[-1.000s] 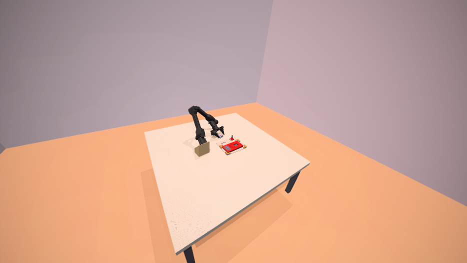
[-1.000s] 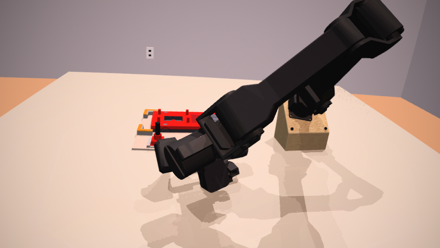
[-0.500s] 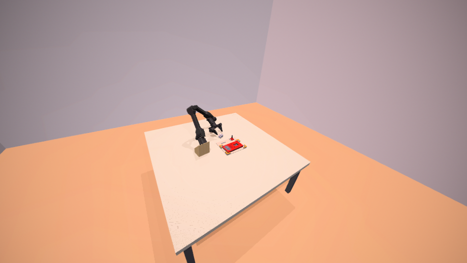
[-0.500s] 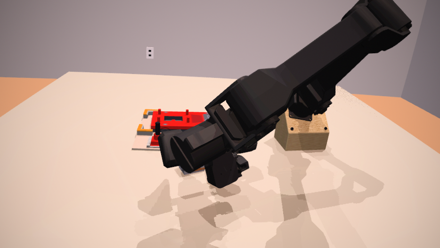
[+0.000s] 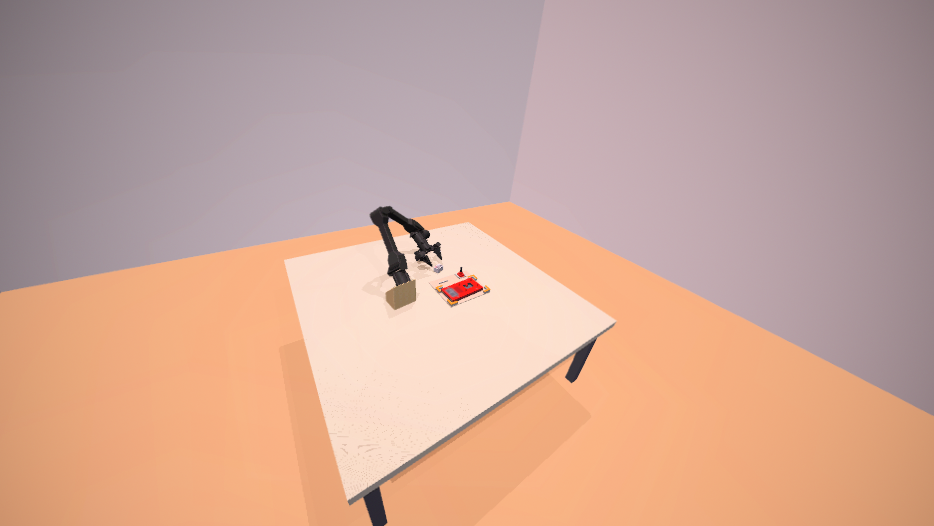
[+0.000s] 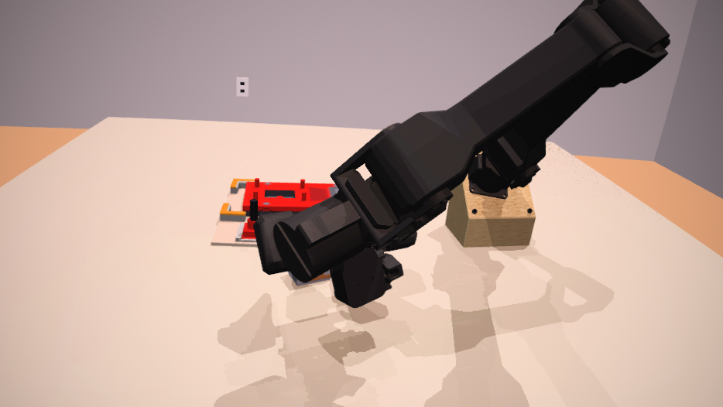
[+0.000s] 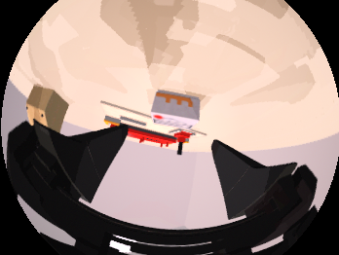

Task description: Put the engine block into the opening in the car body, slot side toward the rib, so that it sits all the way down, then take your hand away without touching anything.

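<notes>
Now: gripper tip 4 cm above the grey engine block, 1 cm to the left of it and 1 cm short of it. Also, from my gripper tip: black post 12 cm to the right, 9 cm ahead, 1 cm below; pale plate 21 cm to the right, 4 cm below, 3 cm ahead.
</notes>
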